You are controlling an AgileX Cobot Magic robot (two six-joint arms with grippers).
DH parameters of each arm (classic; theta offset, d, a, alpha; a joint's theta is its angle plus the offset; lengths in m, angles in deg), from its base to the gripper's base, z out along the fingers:
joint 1: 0 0.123 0 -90
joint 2: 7.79 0 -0.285 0
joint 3: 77.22 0 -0.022 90
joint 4: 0 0.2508 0 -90
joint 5: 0 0 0.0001 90
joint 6: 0 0.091 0 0
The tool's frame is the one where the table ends.
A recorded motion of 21 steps. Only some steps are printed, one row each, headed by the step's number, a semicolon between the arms.
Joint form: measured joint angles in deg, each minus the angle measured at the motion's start. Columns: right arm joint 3, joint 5, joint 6, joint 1, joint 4, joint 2; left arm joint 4, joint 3, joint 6, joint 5, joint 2, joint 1.
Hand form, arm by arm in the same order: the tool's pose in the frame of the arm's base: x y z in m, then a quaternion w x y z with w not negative. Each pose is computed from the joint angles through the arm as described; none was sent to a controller.
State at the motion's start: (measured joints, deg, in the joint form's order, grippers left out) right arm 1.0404 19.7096 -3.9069 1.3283 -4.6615 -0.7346; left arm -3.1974 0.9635 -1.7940 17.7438 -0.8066 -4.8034
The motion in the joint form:
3: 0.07 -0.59 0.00 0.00 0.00 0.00; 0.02 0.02 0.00 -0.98 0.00 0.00
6: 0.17 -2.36 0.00 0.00 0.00 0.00; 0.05 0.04 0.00 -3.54 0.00 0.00
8: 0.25 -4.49 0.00 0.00 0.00 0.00; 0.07 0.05 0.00 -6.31 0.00 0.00
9: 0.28 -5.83 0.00 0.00 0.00 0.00; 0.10 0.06 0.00 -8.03 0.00 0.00
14: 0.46 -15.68 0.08 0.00 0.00 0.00; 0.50 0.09 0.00 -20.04 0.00 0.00
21: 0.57 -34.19 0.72 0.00 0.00 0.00; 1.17 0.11 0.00 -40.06 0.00 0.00
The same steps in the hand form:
3: 0.0535 -0.0012 0.1773 0.61075 -0.05829 0.78822 -0.04781; 0.0539 -0.0060 0.1817 0.62705 0.00481 0.77672 -0.05911
6: 0.0542 -0.0010 0.1795 0.62221 -0.05843 0.77921 -0.04770; 0.0547 -0.0058 0.1856 0.64412 0.00408 0.76260 -0.05952
8: 0.0549 -0.0007 0.1823 0.63609 -0.05856 0.76792 -0.04757; 0.0553 -0.0056 0.1899 0.66230 0.00323 0.74683 -0.06003
9: 0.0553 -0.0005 0.1842 0.64485 -0.05862 0.76058 -0.04748; 0.0556 -0.0055 0.1925 0.67338 0.00280 0.73684 -0.06021
14: 0.0567 0.0008 0.1987 0.70688 -0.05831 0.70341 -0.04617; 0.0554 -0.0045 0.2114 0.74676 0.00111 0.66238 -0.06006
21: 0.0520 0.0030 0.2268 0.81086 -0.05418 0.58141 -0.03920; 0.0463 -0.0027 0.2415 0.85067 -0.00056 0.52232 -0.05950

